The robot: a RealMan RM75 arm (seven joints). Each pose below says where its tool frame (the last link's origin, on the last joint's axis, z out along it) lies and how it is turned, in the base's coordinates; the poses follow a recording.
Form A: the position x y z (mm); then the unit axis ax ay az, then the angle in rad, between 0 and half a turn.
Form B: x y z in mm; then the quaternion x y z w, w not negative. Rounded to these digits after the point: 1 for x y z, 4 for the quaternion.
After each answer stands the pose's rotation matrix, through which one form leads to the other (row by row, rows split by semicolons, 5 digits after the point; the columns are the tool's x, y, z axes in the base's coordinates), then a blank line. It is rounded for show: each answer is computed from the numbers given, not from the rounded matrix.
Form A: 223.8 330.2 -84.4 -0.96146 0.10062 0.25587 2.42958
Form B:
223.8 330.2 -84.4 -0.9012 0.0943 0.2398 0.3485
0.86718 -0.33716 -0.36651; -0.00281 -0.73926 0.67341; -0.49799 -0.58294 -0.64202

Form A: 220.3 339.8 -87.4 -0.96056 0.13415 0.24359 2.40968
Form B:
220.3 339.8 -87.4 -0.8970 0.1253 0.2275 0.3578
0.86514 -0.38750 -0.31839; -0.06193 -0.71251 0.69892; -0.49769 -0.58495 -0.64042

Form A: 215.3 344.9 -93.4 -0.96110 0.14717 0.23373 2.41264
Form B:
215.3 344.9 -93.4 -0.8980 0.1375 0.2184 0.3565
0.86681 -0.40263 -0.29416; -0.09126 -0.70806 0.70023; -0.49022 -0.58012 -0.65050

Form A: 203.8 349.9 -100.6 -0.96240 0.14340 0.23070 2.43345
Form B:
203.8 349.9 -100.6 -0.9027 0.1345 0.2164 0.3467
0.87017 -0.39289 -0.29740; -0.09278 -0.72339 0.68418; -0.48394 -0.56776 -0.66592

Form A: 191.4 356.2 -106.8 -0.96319 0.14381 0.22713 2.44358
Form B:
191.4 356.2 -106.8 -0.9051 0.1351 0.2134 0.3420
0.87236 -0.39061 -0.29395; -0.09866 -0.72960 0.67672; -0.47880 -0.56135 -0.67501

